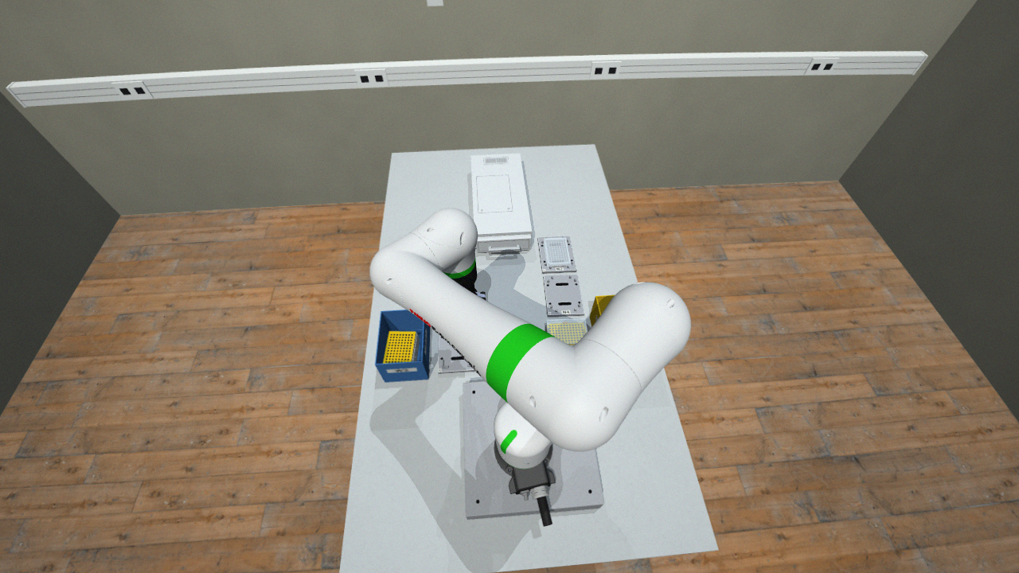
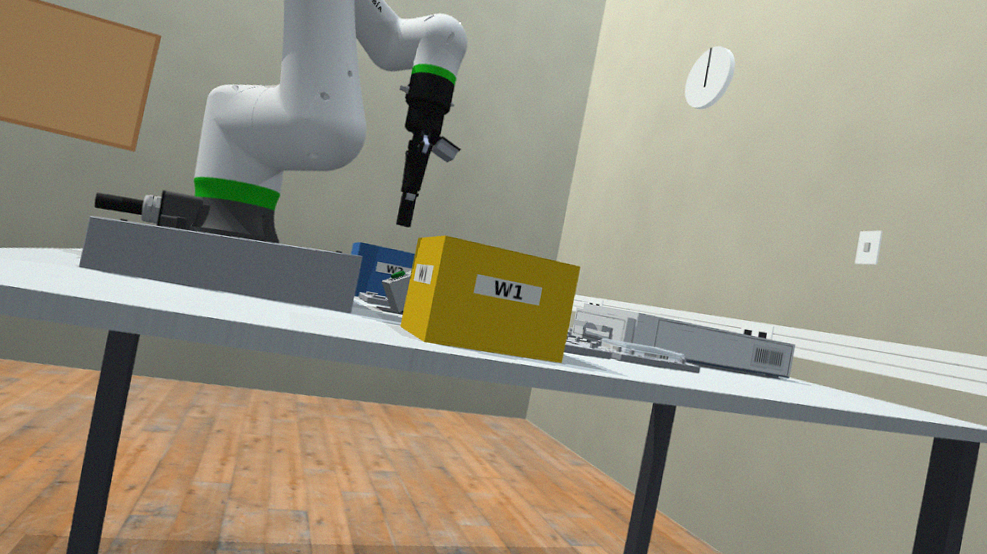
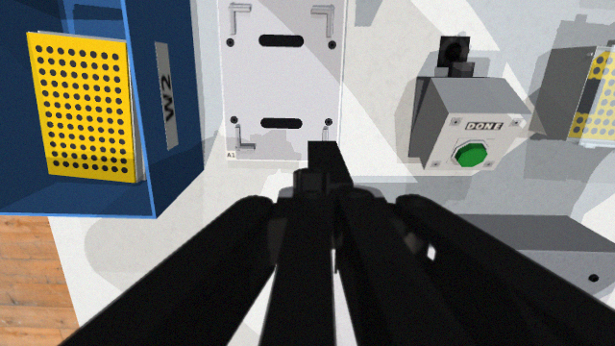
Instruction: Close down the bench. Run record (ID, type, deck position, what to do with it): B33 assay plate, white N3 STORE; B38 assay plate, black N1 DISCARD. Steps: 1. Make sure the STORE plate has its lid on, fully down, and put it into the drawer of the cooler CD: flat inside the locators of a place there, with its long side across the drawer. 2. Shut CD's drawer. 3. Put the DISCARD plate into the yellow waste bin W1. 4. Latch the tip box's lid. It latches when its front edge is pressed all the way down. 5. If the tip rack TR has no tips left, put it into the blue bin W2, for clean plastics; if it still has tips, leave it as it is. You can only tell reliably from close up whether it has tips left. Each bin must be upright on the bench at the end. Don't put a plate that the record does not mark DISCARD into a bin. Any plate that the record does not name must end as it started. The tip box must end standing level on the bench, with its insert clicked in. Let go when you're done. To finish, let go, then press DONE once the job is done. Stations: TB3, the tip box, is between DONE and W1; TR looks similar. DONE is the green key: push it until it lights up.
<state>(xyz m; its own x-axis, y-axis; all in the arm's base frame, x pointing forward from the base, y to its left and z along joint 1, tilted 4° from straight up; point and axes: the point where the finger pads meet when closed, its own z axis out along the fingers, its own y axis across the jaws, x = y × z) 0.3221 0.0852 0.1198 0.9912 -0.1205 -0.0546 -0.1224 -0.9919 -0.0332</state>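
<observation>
Right now my hand is 140 mm to the left of the green DONE key, 130 mm above it and 40 mm past it. Also, from my hand: tip rack TR: 190 mm to the left, 150 mm below, 30 mm ahead; grey slotted nest: 190 mm below, 40 mm ahead, 30 mm to the left; blue bin W2: 180 mm to the left, 160 mm below, 50 mm ahead.
</observation>
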